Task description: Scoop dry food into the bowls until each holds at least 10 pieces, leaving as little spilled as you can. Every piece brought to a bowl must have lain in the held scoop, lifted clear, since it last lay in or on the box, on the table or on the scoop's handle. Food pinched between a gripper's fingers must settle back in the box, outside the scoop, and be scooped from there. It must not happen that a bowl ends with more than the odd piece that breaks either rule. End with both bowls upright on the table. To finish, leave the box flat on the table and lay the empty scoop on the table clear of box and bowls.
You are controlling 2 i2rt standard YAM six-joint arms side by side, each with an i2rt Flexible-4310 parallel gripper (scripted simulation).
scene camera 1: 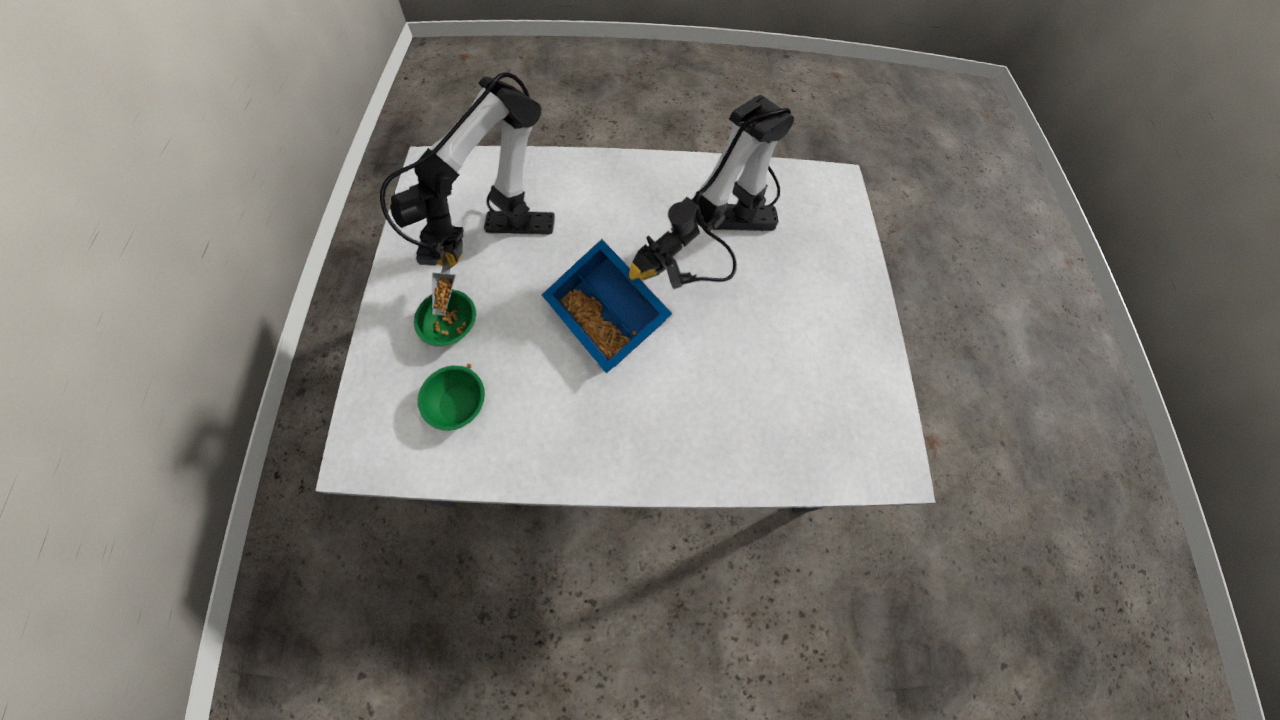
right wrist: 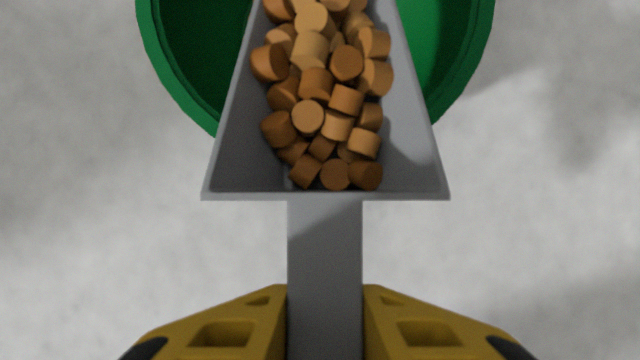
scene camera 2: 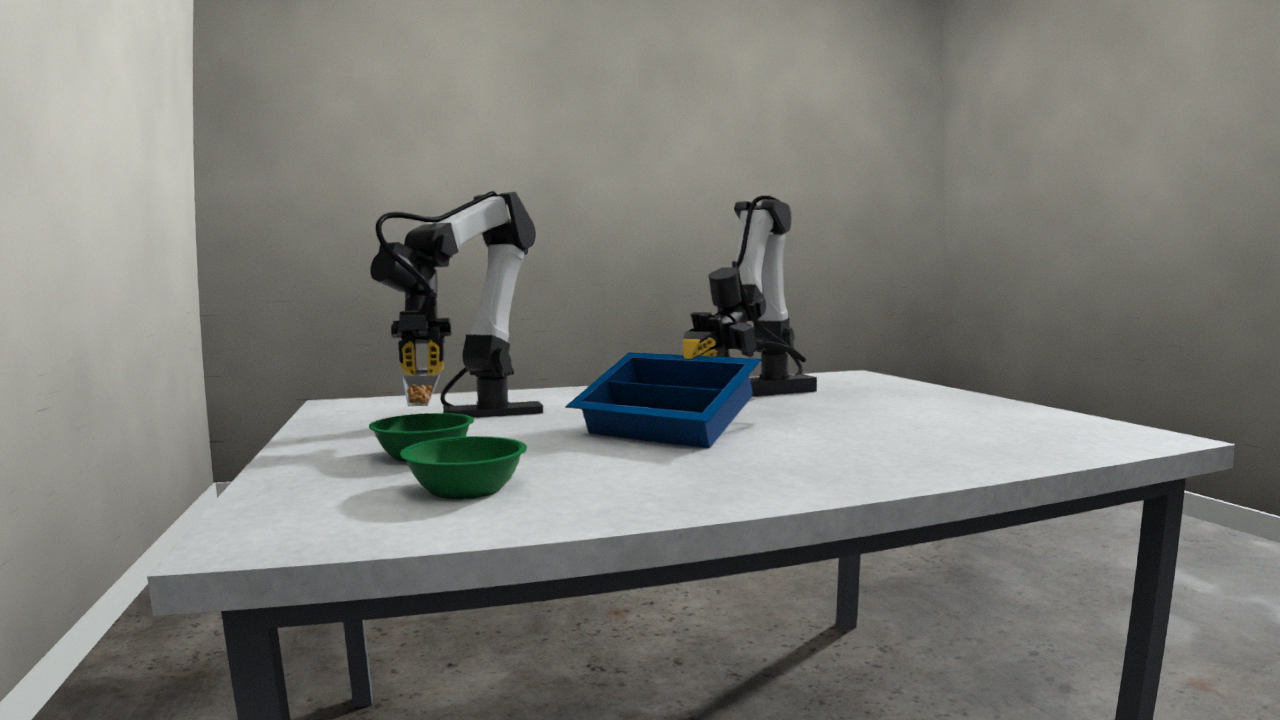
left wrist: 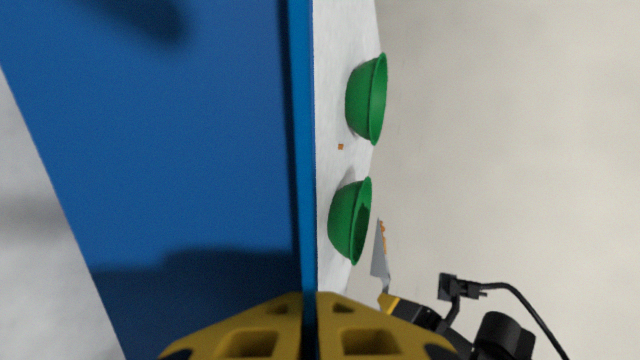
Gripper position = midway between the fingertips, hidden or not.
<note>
I see my left gripper [scene camera 2: 687, 360], my right gripper [scene camera 2: 422, 380], a grey scoop [right wrist: 324, 227], a blue box [scene camera 2: 672, 387], a green bowl [scene camera 2: 427, 426] and a green bowl [scene camera 2: 441, 472].
The grey scoop is seen too in the left wrist view [left wrist: 378, 268]. The blue box is seen too in scene camera 1 [scene camera 1: 631, 304] and in the left wrist view [left wrist: 180, 147]. My left gripper is seen too in scene camera 1 [scene camera 1: 630, 278] and in the left wrist view [left wrist: 311, 306]. The right wrist view misses the blue box: it is out of frame.
</note>
